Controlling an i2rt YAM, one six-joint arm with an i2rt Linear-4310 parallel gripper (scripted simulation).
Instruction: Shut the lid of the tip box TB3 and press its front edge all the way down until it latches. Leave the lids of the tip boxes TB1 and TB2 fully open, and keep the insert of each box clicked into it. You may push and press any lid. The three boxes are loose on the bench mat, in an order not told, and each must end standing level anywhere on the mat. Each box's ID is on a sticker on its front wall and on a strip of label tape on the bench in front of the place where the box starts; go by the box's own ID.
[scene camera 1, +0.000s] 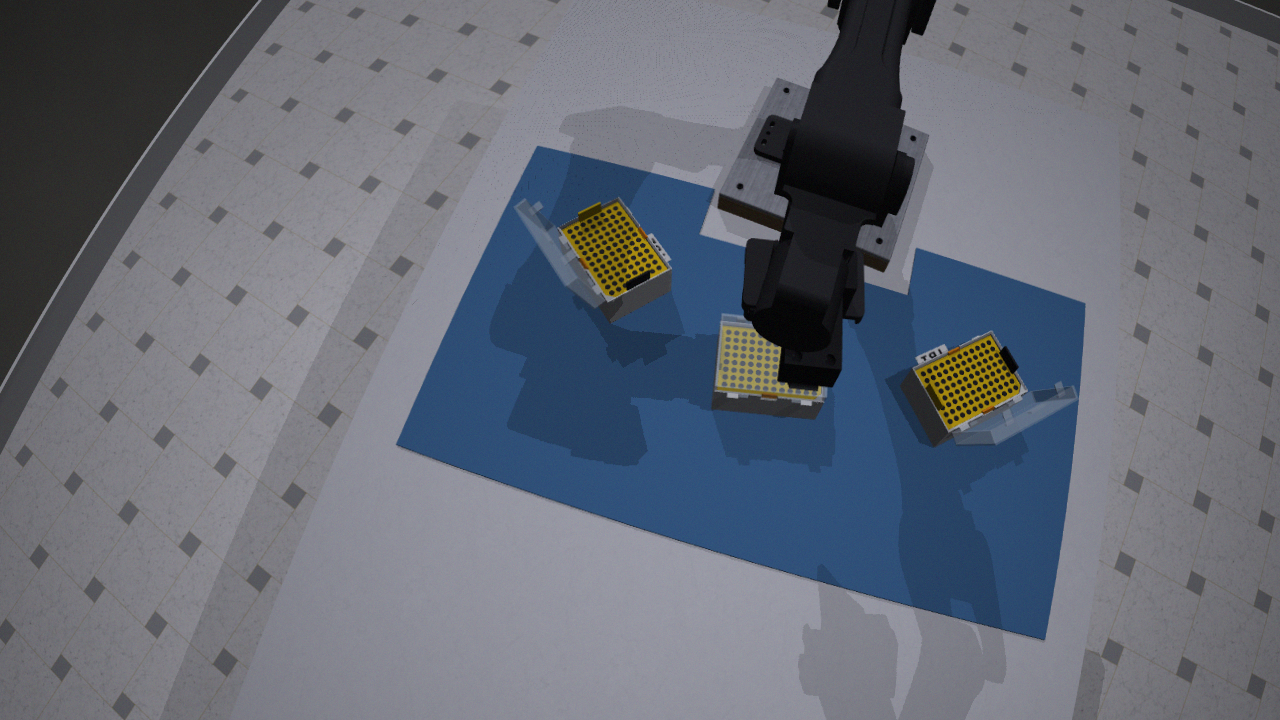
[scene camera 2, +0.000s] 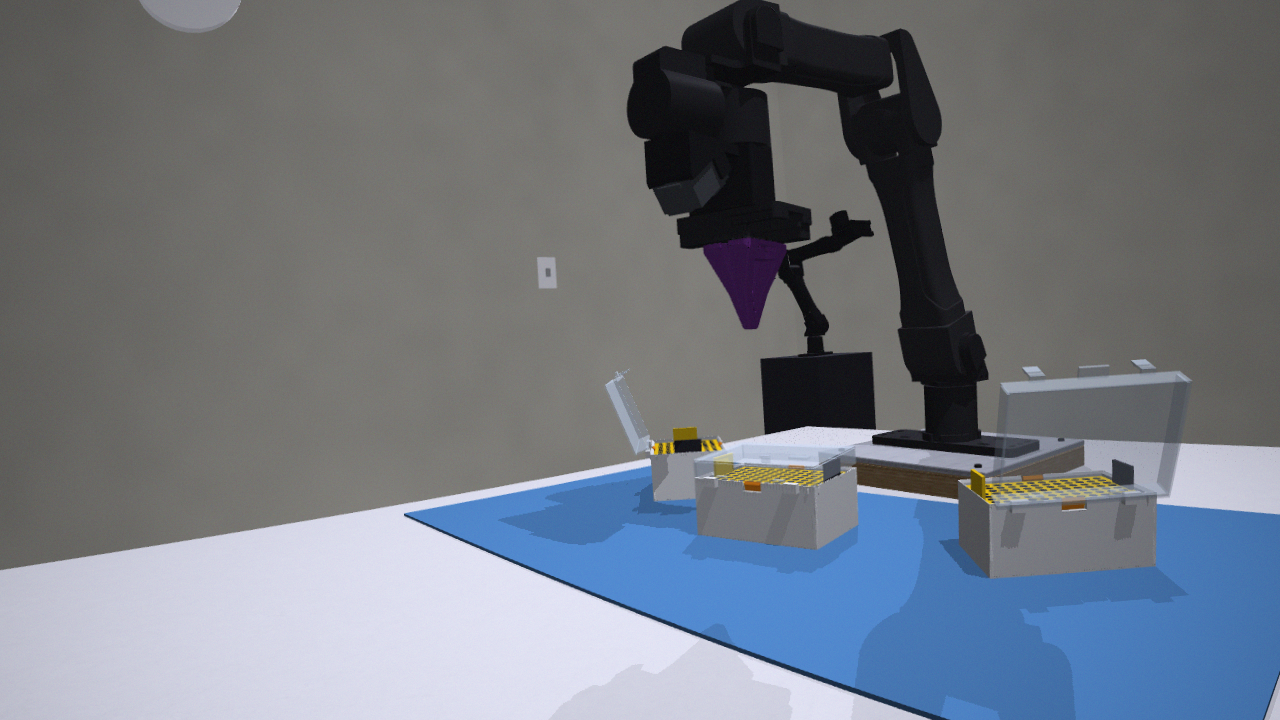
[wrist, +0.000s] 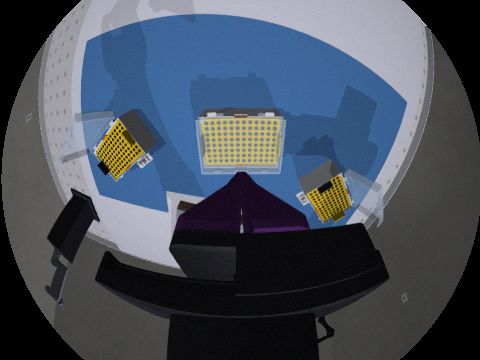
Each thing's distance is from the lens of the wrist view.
gripper (wrist: 241, 178): 0.13 m
tip box (wrist: 227, 111): 0.27 m
tip box (wrist: 134, 125): 0.33 m
blue mat (wrist: 169, 69): 0.31 m
